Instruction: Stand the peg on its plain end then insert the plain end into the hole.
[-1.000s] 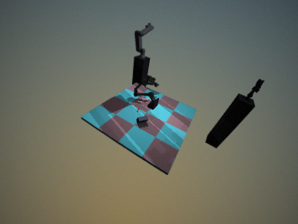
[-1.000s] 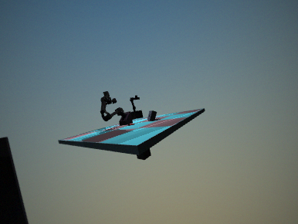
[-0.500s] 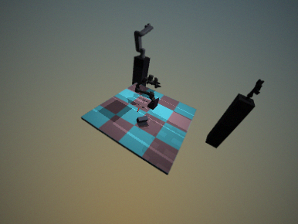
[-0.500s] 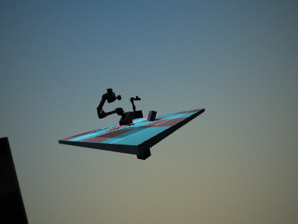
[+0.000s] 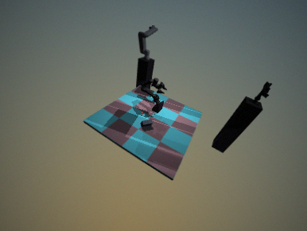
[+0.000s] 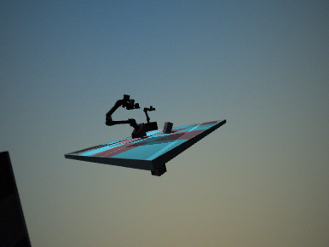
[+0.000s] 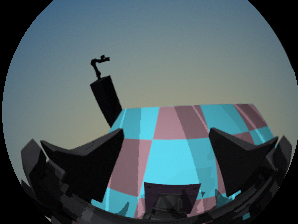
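Right now the red peg is 350 mm below my gripper tip, 260 mm ahead of it and 180 mm to the right of it. Round my gripper tip: sloped panel (420 mm ahead, 300 mm below).
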